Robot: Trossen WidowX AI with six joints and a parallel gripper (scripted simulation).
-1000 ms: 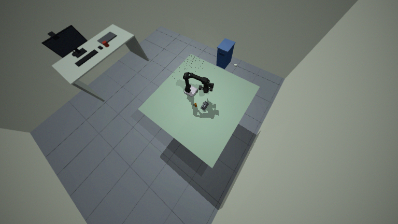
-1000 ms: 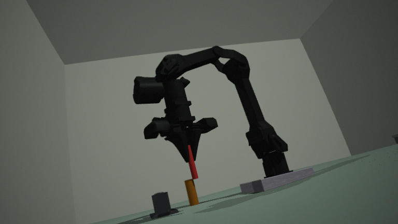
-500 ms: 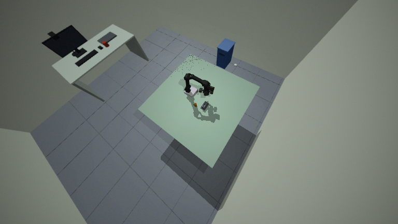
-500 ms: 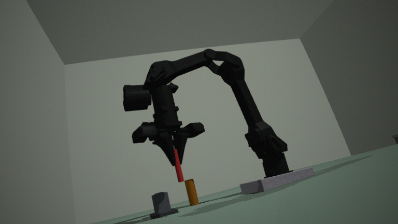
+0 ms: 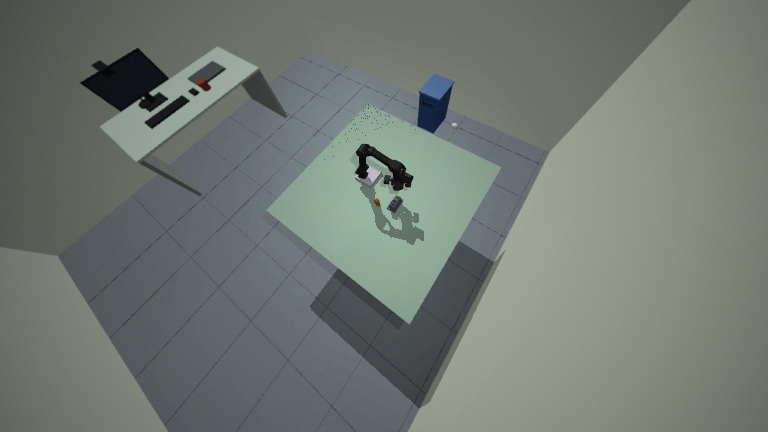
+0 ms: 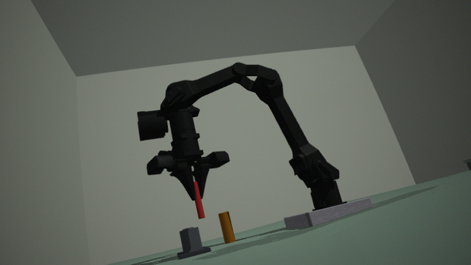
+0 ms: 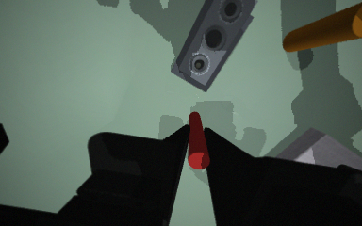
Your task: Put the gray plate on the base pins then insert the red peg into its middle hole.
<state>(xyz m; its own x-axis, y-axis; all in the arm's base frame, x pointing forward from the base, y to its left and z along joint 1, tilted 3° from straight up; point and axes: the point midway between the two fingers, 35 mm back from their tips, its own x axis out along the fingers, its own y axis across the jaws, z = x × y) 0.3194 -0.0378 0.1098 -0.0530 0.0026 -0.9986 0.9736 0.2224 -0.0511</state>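
Right now the gray plate is 10 mm ahead of my gripper tip, 90 mm to the right of it and 70 mm below it. Round my gripper tip: orange cylinder 100 mm behind, 140 mm to the right, 70 mm below; then red peg right at my gripper tip.
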